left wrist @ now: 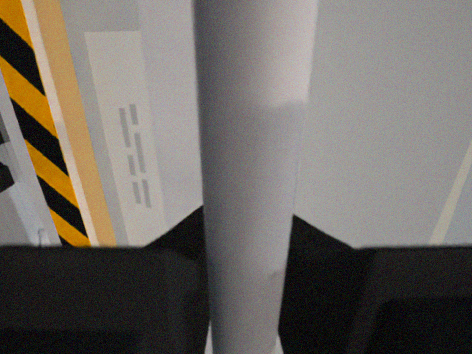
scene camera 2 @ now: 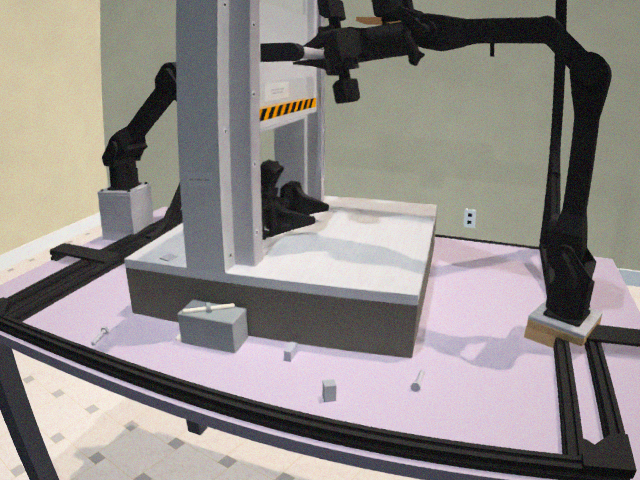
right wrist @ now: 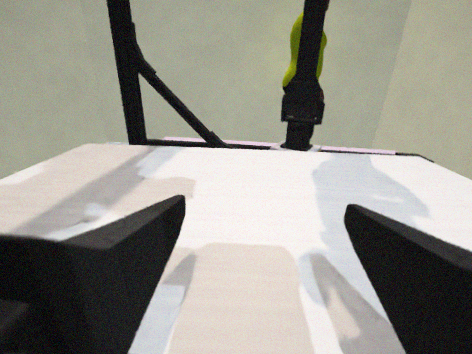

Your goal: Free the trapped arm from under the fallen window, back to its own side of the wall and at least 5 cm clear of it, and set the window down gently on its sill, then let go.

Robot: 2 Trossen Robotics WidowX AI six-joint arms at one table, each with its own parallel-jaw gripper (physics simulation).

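Frame: origin at the left arm's base, x right, y ahead, z up, level; millimetres.
Seen in the pictures: right gripper, between the fingertips: [scene camera 2: 322, 213] [right wrist: 264, 207]; left arm's base, origin of its link: [scene camera 2: 567, 313] [right wrist: 296, 146]; right arm's base, origin of its link: [scene camera 2: 124, 187].
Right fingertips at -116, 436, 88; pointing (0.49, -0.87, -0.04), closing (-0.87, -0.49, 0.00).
Pixels of each thing's top centre, then the offset from my right fingertips to it, as dx, dy, dz. "pt": a spot on its surface instead. Level surfaces: height alone.
- window, a spot on its surface: [left wrist: 172, 125] [scene camera 2: 285, 73] pt -54, +34, +249
- window's handle, a spot on its surface: [left wrist: 250, 150] pt -36, -19, +284
- pink table, height of its surface: dz -126
The window [scene camera 2: 289, 77] [left wrist: 172, 125], a pale panel with an orange-black striped lower edge, is raised between grey posts, with a gap between it and the white sill slab [scene camera 2: 372, 253] [right wrist: 250, 190]. My left gripper [scene camera 2: 309, 54] [left wrist: 238, 207] is shut on the window's handle [left wrist: 250, 150], a grey round bar; its dark part shows beside the fingers in scene camera 2. My right gripper [scene camera 2: 321, 213] [right wrist: 264, 207] is open and empty, low over the slab. It is under the raised window, fingers sticking out on the picture-right side of the wall; its rear is hidden by the post.
A tall grey wall post [scene camera 2: 201, 129] stands on the slab. A grey box [scene camera 2: 212, 330] with a pale rod on top stands at the slab's front. Small grey blocks [scene camera 2: 328, 390] [scene camera 2: 290, 351] and bolts [scene camera 2: 417, 381] [scene camera 2: 100, 335] lie on the pink table [scene camera 2: 480, 408].
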